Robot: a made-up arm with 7 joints.
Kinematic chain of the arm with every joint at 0, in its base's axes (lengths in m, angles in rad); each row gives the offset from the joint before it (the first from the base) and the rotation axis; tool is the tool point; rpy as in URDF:
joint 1: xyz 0 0 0.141 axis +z
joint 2: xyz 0 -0.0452 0.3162 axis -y
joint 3: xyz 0 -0.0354 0.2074 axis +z
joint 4: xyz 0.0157 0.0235 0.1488 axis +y
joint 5: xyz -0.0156 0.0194 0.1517 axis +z
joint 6: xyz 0 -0.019 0.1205 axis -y
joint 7: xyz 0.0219 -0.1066 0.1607 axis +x
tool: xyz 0 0 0 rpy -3.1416 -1.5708 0
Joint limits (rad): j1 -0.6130..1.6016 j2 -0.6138..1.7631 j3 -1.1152..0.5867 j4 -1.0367..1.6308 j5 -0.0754..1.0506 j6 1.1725..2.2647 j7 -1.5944..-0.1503
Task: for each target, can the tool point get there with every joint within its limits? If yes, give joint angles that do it. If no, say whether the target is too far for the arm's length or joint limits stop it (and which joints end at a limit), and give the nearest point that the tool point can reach.
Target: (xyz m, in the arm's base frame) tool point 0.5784 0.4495 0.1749
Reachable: no: joint limits stop it (at a limit: joint 2, joint 4, joint 5, joint 6) | nearest point 0.4094 0.3182 0.4878 | short by 0.379 m
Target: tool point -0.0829 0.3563 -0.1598
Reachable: no: joint limits stop it (at a limit: joint 1, joint 2, joint 4, joint 5, joint 6) | nearest point -0.2020 0.2785 0.0597 | short by 0.262 m
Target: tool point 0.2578 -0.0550 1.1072
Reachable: yes | joints 0.8072 -0.0257 -0.2960 0.9545 0.1255 1.6071 -0.7291
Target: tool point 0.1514 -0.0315 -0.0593
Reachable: no: joint limits stop it (at a limit: joint 1, joint 2, joint 4, joint 5) | nearest point 0.1357 -0.2711 0.0627 | short by 0.269 m
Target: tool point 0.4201 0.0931 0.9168
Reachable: yes | joints 0.8960 -0.2804 -0.1560 1.0894 0.6809 1.7486 -1.0936
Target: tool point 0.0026 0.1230 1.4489
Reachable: no: too far | nearest point 0.0489 0.0930 1.1957 | short by 0.259 m
